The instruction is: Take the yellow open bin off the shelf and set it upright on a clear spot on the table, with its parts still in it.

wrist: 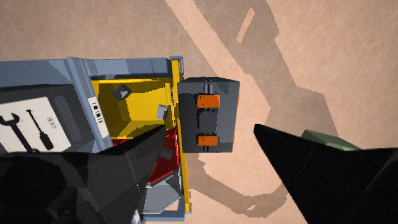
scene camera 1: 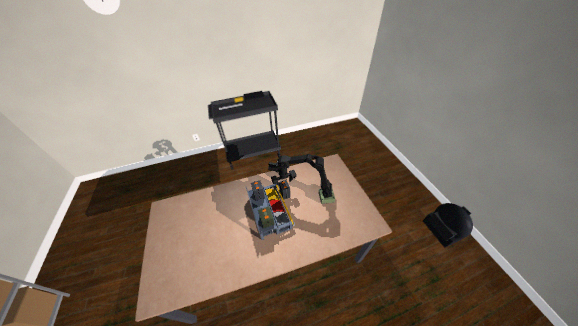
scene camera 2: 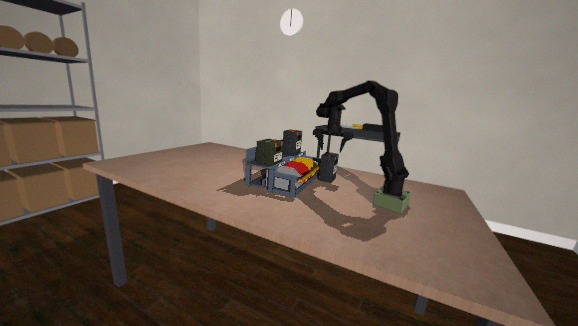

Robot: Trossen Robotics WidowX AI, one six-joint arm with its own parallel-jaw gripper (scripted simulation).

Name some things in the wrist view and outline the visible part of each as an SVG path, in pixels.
My gripper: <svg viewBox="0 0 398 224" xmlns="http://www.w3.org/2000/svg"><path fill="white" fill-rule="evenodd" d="M166 125L160 125L97 153L15 151L1 154L0 224L131 224L162 151L167 135ZM254 125L253 133L259 146L308 224L398 224L398 147L346 151L262 124Z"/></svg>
A yellow open bin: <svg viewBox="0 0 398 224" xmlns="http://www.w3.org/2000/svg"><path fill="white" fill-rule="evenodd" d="M173 77L91 80L92 83L97 83L92 85L111 139L132 139L160 125L166 125L166 130L174 128L177 123ZM160 104L168 107L166 120L156 119L157 108ZM125 84L132 92L124 100L118 101L112 93L120 84Z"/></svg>
